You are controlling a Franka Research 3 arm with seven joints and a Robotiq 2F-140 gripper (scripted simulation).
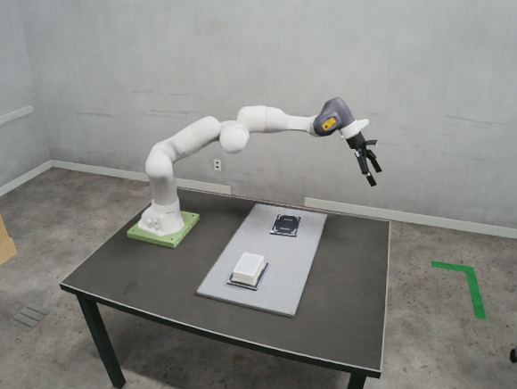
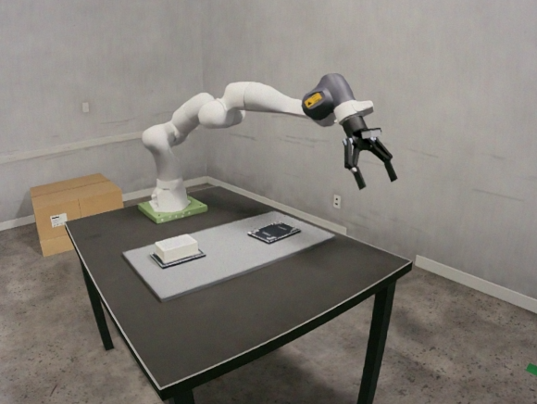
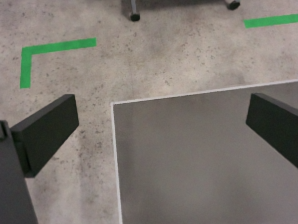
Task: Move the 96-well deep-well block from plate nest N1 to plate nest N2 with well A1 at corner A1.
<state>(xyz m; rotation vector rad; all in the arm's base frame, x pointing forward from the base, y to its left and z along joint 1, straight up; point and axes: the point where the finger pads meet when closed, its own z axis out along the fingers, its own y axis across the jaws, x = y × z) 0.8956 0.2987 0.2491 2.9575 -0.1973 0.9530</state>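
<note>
Now: hand 49 cm to the left of the white 96-well deep-well block, 43 cm past it and 23 cm above it. Round my hand: plate nest N2 (38 cm behind, 25 cm below, 12 cm to the right); plate nest N1 (49 cm to the right, 43 cm behind, 25 cm below).
</note>
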